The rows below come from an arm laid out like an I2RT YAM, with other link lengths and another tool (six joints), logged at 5 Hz.
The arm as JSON. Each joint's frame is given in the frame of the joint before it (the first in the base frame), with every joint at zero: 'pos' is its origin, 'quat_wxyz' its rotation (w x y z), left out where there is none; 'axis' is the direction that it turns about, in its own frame. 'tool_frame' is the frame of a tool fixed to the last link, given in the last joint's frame.
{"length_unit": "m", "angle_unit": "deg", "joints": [
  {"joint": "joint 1", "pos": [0.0, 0.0, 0.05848], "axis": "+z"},
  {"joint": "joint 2", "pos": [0.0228, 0.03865, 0.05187], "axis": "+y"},
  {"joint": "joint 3", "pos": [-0.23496, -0.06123, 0.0], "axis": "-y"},
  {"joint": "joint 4", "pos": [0.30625, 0.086, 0.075], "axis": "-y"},
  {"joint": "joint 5", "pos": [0.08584, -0.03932, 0.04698], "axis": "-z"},
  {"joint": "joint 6", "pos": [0.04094, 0.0, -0.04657], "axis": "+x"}
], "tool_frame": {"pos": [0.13, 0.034, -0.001], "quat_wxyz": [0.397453, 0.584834, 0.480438, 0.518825]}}
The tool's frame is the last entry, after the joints.
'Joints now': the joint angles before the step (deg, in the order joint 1, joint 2, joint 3, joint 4, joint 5, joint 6). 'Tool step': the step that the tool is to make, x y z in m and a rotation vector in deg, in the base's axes. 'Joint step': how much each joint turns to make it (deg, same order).
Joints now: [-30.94, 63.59, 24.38, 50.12, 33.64, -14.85]
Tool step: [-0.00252, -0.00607, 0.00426, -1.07, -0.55, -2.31]
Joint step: [-0.08, 1.99, 0.89, 2.87, 2.06, -1.31]
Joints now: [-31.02, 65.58, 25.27, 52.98, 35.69, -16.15]
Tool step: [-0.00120, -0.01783, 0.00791, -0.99, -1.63, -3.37]
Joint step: [-1.29, 4.75, 3.15, 3.87, 2.02, -0.60]
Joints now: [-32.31, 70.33, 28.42, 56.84, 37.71, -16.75]
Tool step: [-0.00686, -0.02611, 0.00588, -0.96, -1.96, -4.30]
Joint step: [-2.58, 5.37, 3.46, 4.23, 1.73, -0.26]
